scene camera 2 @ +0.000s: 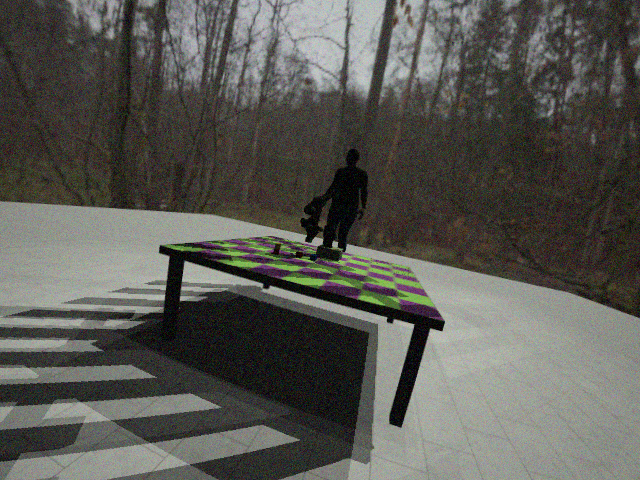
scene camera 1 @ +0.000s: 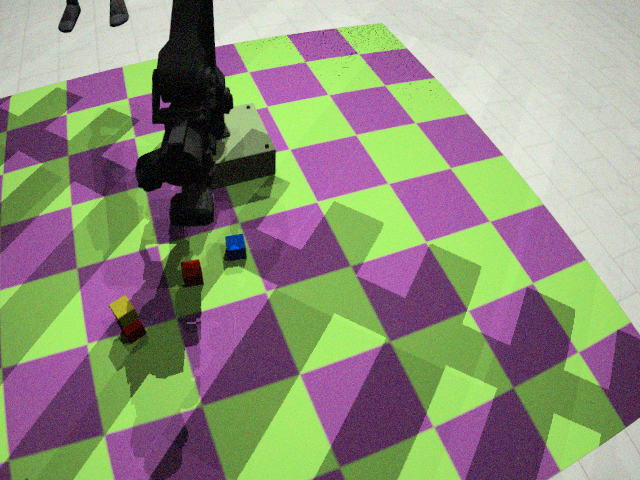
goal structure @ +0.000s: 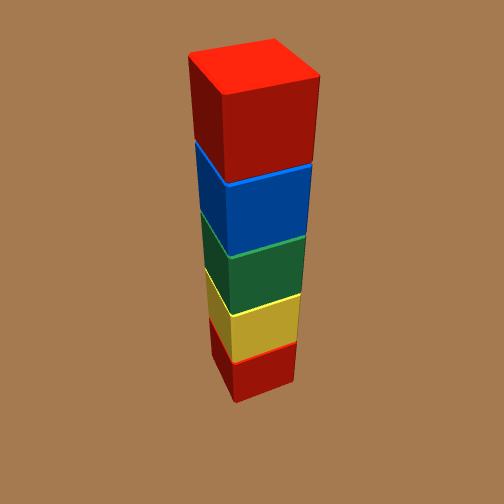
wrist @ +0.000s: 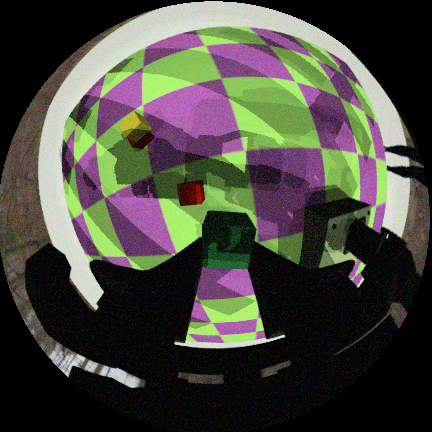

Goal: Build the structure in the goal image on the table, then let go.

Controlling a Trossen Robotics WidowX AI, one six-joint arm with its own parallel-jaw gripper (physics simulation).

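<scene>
My gripper is shut on a dark green cube, held above the table. The cube is hidden behind the gripper in scene camera 1. A yellow cube sits on a red cube, front left of the gripper in scene camera 1. A second red cube lies alone on the table, just in front of the gripper. A blue cube lies right of it and does not show in the wrist view.
A grey box stands beside the arm, behind the blue cube. The table has a green and purple checkered top with strong shadows. A dark human figure stands behind it.
</scene>
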